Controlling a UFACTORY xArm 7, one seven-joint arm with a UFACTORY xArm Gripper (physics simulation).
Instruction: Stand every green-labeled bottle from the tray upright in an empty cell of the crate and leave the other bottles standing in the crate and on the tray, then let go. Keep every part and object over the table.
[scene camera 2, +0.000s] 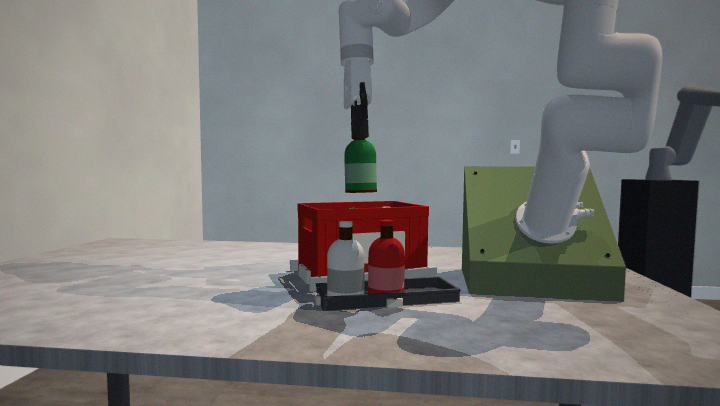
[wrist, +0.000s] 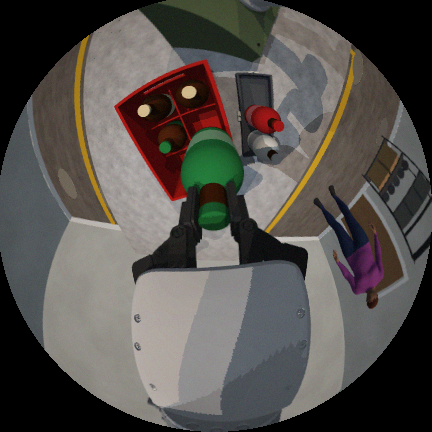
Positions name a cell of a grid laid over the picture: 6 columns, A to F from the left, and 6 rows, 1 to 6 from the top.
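Scene camera 2 shows a red bottle (scene camera 2: D4) and a white bottle (scene camera 2: C4), together with the gripper (scene camera 2: D3). In the wrist view, the gripper (wrist: C3) appears again, as does the red bottle (wrist: D2).
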